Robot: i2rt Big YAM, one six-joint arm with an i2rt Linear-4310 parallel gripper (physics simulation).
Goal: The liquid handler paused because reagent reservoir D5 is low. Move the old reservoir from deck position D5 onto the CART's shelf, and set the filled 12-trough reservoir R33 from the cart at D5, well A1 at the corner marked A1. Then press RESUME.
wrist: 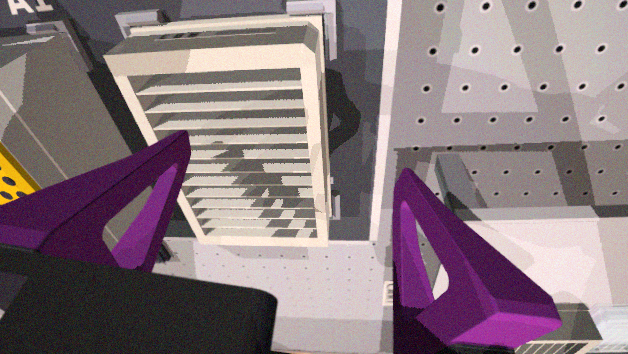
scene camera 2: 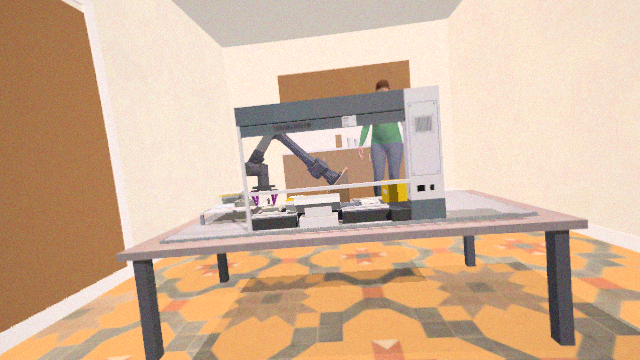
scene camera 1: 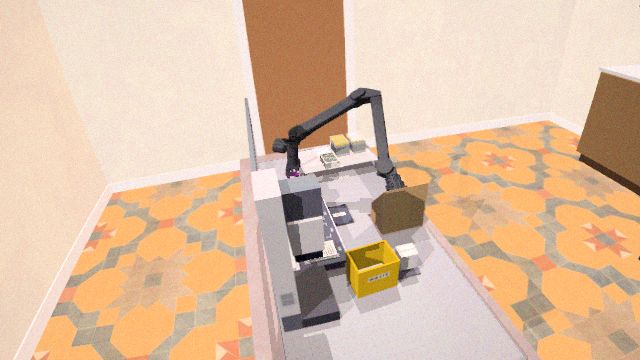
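Pixels of known places: gripper, between the fingertips: (wrist: 296,159) (scene camera 2: 265,205); arm's base, origin of its link: (scene camera 1: 397,193).
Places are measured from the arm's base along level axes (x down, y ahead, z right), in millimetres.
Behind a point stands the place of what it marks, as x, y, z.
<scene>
A cream multi-trough reservoir (wrist: 260,140) @[64, 466, 283] sits between corner clips on the dark deck (wrist: 362,90) @[93, 480, 329] in the wrist view; its label is too blurred to read. My gripper (scene camera 1: 293,174) @[55, 464, 301] (scene camera 2: 265,201) @[55, 464, 301] (wrist: 296,159) @[55, 464, 301] is open and empty. In the wrist view its purple fingers stand wide apart, the left tip overlapping the reservoir's left edge and the right tip out past its right side. The white cart shelf (scene camera 1: 350,161) @[83, 131, 489] (wrist: 545,245) @[83, 383, 475] lies beside the deck. A trough box (scene camera 1: 329,160) @[56, 255, 477] (wrist: 555,346) @[56, 274, 538] stands on it, partly cut off in the wrist view. The RESUME button cannot be made out.
A grey box (wrist: 65,110) @[69, 469, 187] with a yellow perforated top (wrist: 9,182) @[32, 455, 177] stands left of the reservoir. The liquid handler's housing (scene camera 1: 270,220) @[-340, 502, -531] (scene camera 2: 425,145) @[-169, 540, -469] rises at the deck's side. A yellow waste bin (scene camera 1: 375,280) @[74, 195, -413] (scene camera 2: 395,191) @[54, 278, -349] and a brown panel (scene camera 1: 400,212) @[49, 5, -76] stand farther along. A person (scene camera 2: 387,134) stands beyond.
</scene>
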